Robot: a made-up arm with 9 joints. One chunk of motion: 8 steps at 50 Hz.
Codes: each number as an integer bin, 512 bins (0 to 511) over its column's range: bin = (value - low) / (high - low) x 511, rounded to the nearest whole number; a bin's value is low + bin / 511 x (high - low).
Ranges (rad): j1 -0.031..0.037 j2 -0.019..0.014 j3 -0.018..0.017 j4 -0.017..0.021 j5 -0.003..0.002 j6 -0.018..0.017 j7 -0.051..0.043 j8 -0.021..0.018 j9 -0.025..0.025
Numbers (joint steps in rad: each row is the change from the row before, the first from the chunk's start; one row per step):
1: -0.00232 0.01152 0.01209 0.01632 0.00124 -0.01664 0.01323 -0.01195 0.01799
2: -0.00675 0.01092 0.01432 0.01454 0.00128 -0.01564 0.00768 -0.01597 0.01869
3: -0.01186 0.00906 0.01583 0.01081 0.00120 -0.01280 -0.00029 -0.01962 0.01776
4: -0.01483 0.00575 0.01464 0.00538 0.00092 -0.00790 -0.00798 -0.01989 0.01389
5: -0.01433 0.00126 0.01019 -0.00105 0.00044 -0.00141 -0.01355 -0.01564 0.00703
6: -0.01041 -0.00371 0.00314 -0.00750 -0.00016 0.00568 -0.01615 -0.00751 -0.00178
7: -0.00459 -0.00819 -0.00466 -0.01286 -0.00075 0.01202 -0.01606 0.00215 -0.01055
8: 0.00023 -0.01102 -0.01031 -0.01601 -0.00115 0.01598 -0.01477 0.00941 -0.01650
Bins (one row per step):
1: 216 473 439 448 433 20 349 119 439
2: 182 463 472 424 437 34 319 66 447
3: 144 435 494 374 429 76 276 18 437
4: 122 383 477 301 401 147 234 15 397
5: 125 314 412 214 352 242 204 70 327
6: 155 237 309 128 290 346 189 177 237
7: 198 167 195 56 230 438 190 303 148
8: 235 124 112 13 189 496 197 398 87

